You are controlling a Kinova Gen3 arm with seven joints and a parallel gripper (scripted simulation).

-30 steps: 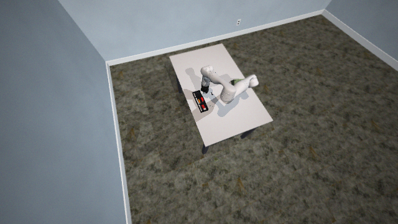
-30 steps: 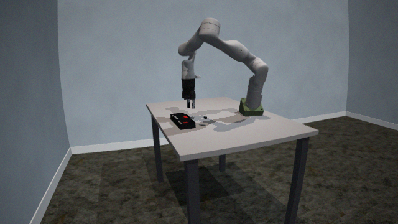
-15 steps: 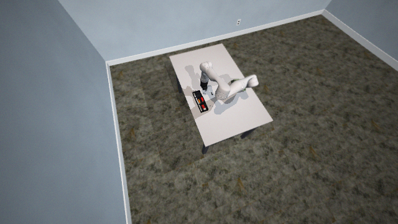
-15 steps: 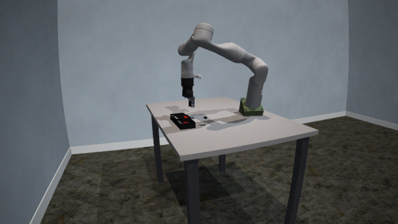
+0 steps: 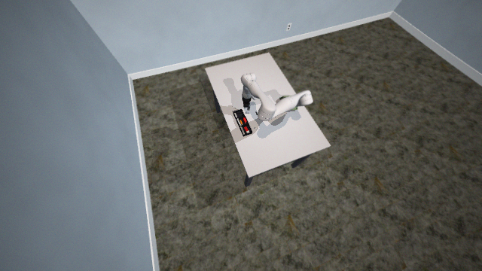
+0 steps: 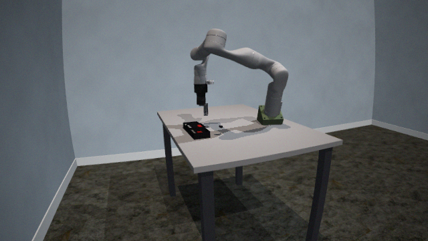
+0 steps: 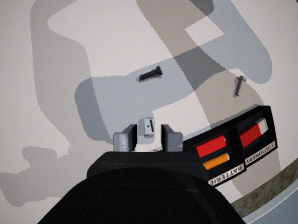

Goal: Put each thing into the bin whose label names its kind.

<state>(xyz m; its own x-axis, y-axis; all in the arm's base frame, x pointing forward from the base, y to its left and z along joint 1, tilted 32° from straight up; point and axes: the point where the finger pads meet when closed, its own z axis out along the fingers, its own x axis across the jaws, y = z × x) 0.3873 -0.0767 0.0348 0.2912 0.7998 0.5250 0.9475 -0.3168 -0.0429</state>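
The grey-white piece lies 8 cm below my hand. Also, from my hand: red block (9 cm to the left, 7 cm below, 5 cm ahead); orange battery (9 cm to the left, 9 cm ahead, 8 cm below); black screw (8 cm below, 8 cm behind, 3 cm to the left).
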